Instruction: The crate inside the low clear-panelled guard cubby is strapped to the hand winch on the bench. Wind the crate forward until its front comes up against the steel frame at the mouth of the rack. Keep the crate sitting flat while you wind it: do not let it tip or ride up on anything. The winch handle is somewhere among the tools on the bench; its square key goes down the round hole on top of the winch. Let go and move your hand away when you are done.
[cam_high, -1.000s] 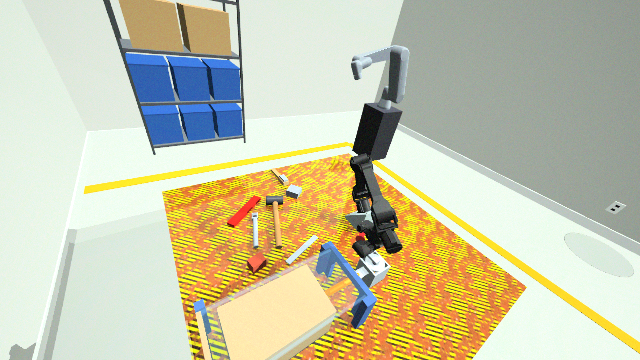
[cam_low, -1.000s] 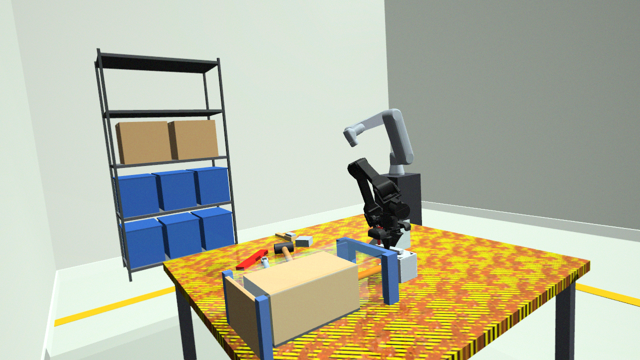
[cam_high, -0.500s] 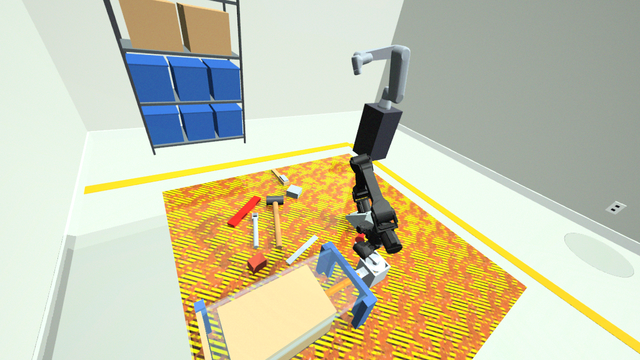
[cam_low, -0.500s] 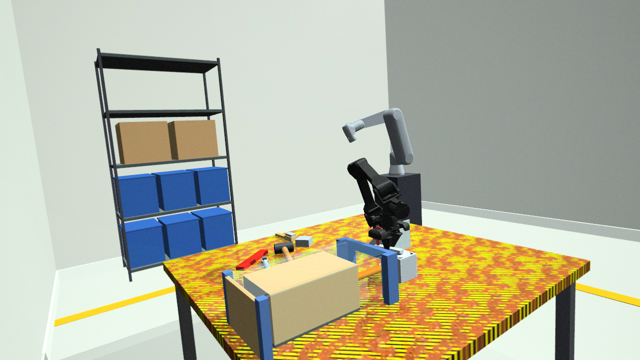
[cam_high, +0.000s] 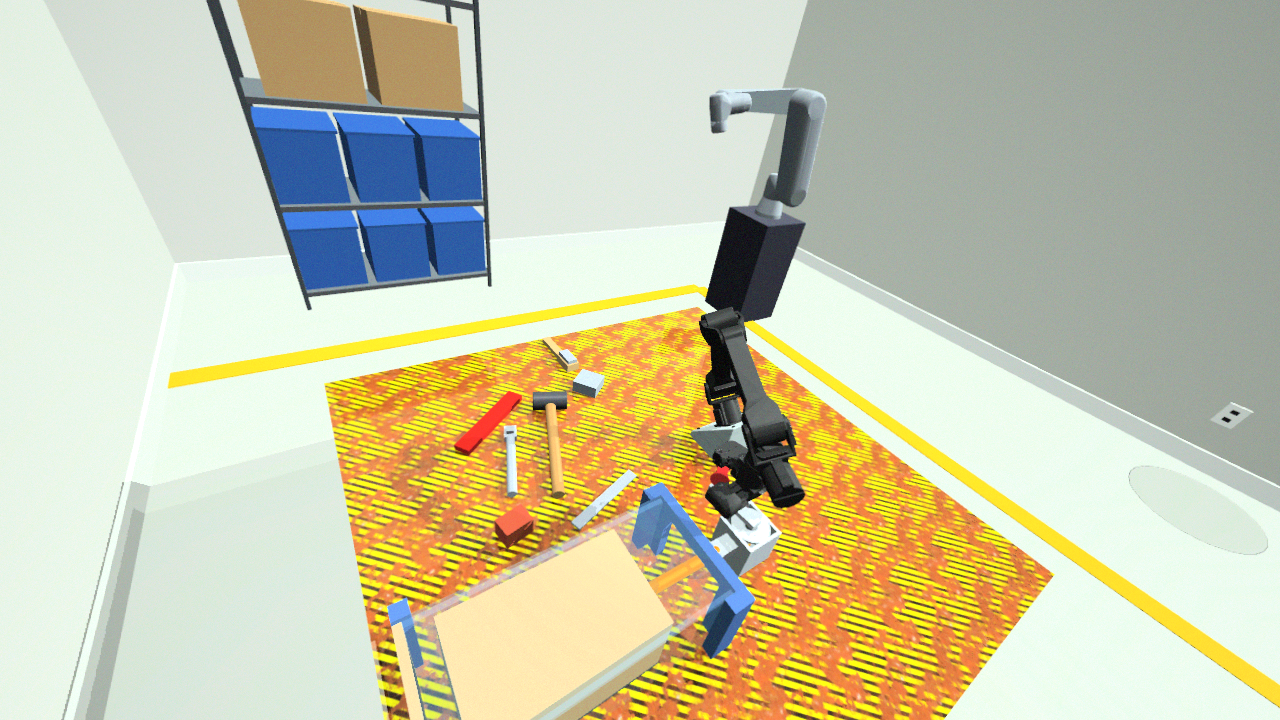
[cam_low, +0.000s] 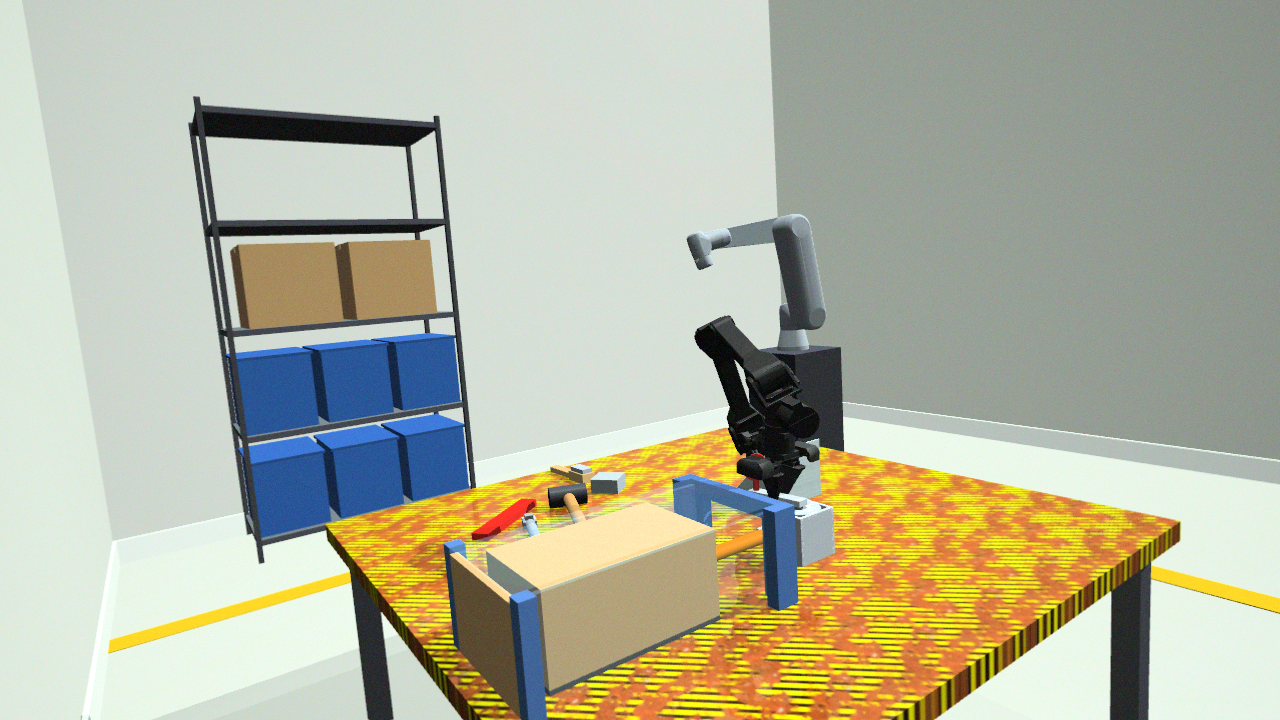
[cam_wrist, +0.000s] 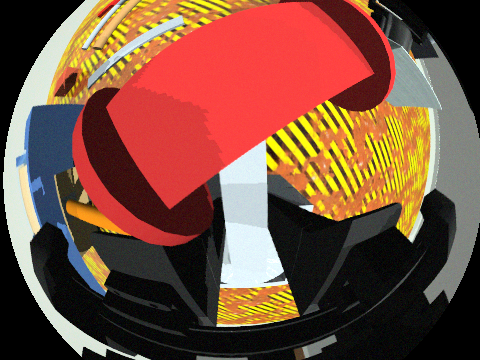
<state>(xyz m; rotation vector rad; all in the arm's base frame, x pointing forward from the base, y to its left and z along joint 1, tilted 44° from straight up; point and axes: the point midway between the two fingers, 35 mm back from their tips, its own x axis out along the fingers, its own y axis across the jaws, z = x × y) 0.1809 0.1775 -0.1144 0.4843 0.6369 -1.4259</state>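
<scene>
Right now the winch handle is 20 mm above my gripper tip and 10 mm to the right of it. From my gripper tip the other things lie so: red grip: 50 mm to the right, 50 mm above, 10 mm ahead; then blue steel frame: 150 mm ahead, 50 mm to the left, 20 mm above; then grey winch: 60 mm below, 40 mm to the left, 20 mm behind.
</scene>
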